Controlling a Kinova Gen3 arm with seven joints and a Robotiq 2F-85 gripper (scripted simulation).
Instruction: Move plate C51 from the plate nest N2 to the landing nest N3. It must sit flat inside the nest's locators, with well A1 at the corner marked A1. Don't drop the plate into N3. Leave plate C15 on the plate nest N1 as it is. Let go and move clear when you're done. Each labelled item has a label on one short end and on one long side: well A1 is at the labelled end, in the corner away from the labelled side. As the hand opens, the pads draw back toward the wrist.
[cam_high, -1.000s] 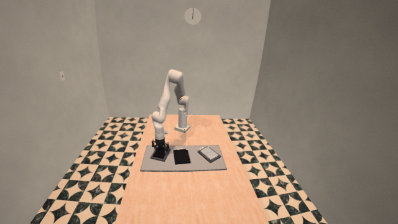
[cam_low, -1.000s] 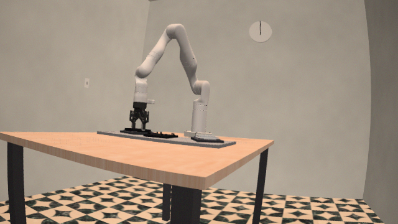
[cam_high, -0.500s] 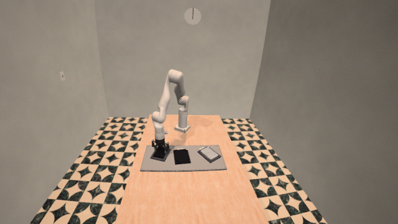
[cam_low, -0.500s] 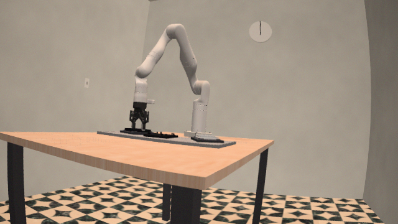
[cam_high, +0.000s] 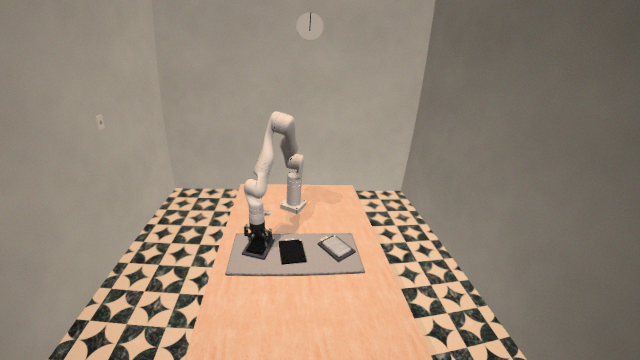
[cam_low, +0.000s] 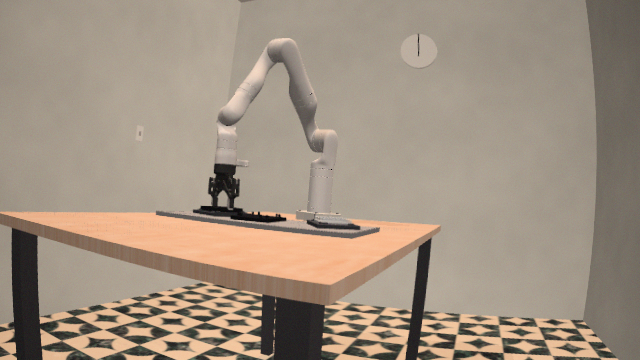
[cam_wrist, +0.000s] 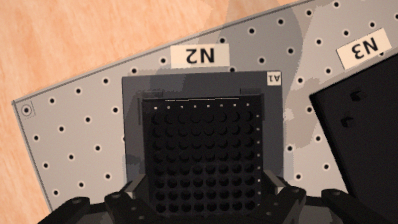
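Now: hand 1 cm above the plate C51. The rest, counted from my hand: plate nest N2: 2 cm below; then A1 mark: 7 cm to the left, 7 cm behind, 2 cm below; then N3 label: 15 cm to the left, 8 cm behind, 3 cm below.
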